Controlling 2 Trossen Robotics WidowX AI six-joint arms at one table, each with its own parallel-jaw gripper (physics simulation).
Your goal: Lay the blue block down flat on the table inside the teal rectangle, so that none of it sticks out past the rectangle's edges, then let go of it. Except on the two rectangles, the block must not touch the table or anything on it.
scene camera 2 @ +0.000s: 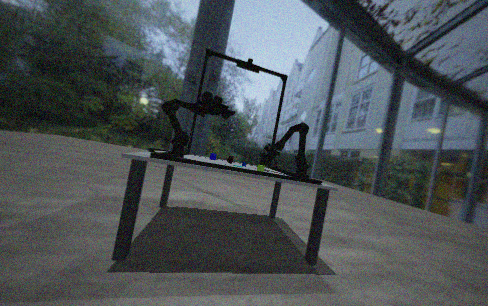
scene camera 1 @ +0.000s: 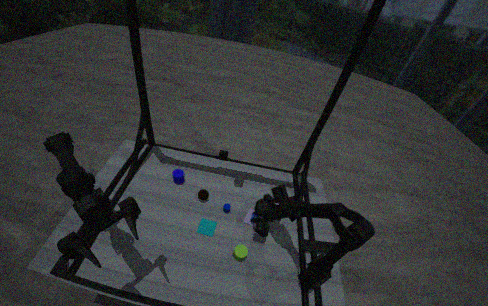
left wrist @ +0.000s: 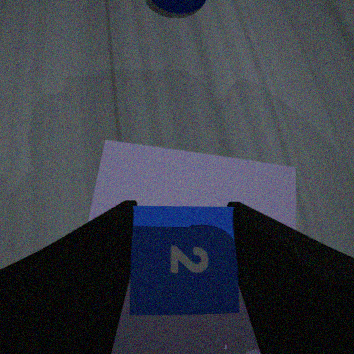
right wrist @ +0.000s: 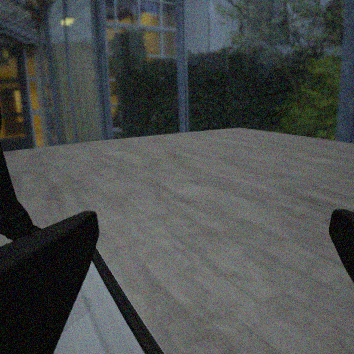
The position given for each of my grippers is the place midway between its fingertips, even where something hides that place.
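Scene camera 1 shows my right gripper [scene camera 1: 119, 252], open and holding nothing. Visible in the left wrist view: my left gripper [left wrist: 181, 212] and a lilac rectangle [left wrist: 151, 175]. The right wrist view also shows my right gripper [right wrist: 214, 222].
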